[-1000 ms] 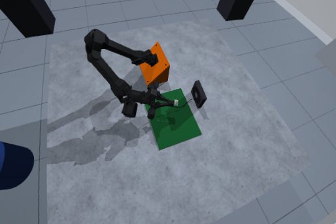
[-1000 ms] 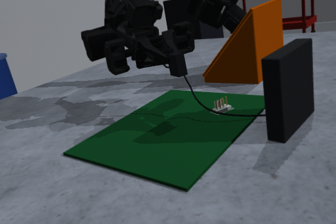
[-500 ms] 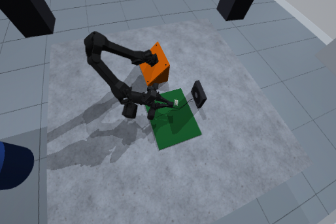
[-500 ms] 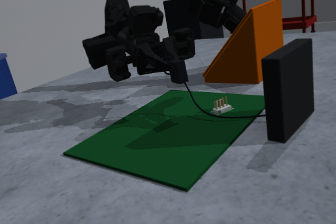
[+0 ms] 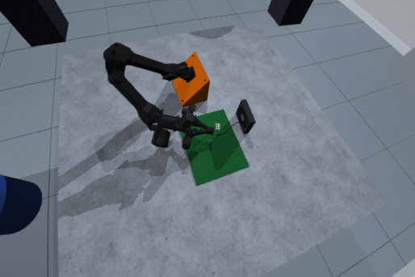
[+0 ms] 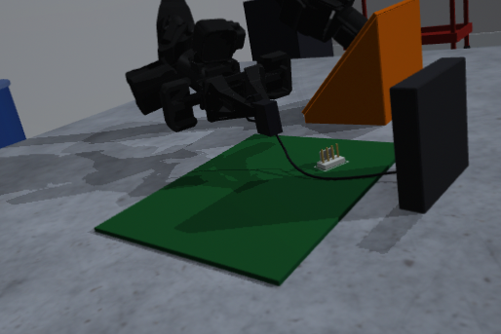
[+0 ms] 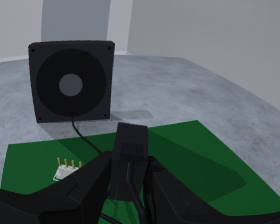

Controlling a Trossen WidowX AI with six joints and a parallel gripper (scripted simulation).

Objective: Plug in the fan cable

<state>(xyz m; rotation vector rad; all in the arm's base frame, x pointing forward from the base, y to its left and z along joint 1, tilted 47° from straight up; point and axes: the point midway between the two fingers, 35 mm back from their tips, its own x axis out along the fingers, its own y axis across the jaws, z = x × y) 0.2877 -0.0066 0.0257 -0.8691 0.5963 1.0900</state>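
The green board is 30 mm ahead of my gripper tip, 10 mm to the left of it and 100 mm below it. The rest, counted from my gripper tip: black fan (30 mm behind, 180 mm to the left, 20 mm below); then white four-pin fan header (40 mm behind, 60 mm to the left, 80 mm below); then black fan plug (10 mm to the left, 10 mm below).
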